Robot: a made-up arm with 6 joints. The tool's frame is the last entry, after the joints.
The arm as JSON. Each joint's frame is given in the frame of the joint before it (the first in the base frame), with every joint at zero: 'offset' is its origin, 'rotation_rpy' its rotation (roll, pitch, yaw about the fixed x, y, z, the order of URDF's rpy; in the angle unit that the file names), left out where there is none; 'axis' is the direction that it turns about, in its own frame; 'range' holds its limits. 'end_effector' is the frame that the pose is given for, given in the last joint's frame.
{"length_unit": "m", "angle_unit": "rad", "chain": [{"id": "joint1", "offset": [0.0, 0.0, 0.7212], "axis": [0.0, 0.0, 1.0], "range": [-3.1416, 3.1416]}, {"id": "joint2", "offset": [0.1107, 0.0, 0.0], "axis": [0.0, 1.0, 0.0], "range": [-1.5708, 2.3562]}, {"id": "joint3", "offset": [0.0, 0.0, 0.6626], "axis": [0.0, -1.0, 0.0], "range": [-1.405, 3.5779]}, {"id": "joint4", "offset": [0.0, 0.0, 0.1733], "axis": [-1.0, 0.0, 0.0], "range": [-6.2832, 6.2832]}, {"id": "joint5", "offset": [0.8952, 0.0, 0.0], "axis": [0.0, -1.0, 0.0], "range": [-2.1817, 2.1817]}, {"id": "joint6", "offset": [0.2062, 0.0, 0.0], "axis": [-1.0, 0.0, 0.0], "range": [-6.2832, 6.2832]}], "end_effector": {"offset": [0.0, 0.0, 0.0]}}
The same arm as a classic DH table. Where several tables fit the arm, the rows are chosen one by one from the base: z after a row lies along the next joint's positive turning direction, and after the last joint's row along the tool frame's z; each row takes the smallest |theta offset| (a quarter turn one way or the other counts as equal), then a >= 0, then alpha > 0; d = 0 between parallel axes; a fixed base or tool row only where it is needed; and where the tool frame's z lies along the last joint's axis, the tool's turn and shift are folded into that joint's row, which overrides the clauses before.
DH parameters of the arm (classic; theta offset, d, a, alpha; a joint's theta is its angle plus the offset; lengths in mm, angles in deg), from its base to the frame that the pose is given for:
joint1: 0.00 721.2 110.7 -90.00
joint2: -90.00 0.0 662.6 180.00
joint3: 0.00 0.0 173.3 -90.00
joint4: 0.00 -895.2 0.0 90.00
joint5: 0.00 0.0 0.0 -90.00
joint6: 90.00 -206.2 0.0 90.00
tool (fixed): -90.00 0.0 0.0 0.00
Joint limits (deg, base to tool): -180.00..180.00 -90.00..135.00 -80.50..205.00 -360.00..360.00 -125.00..125.00 -360.00..360.00

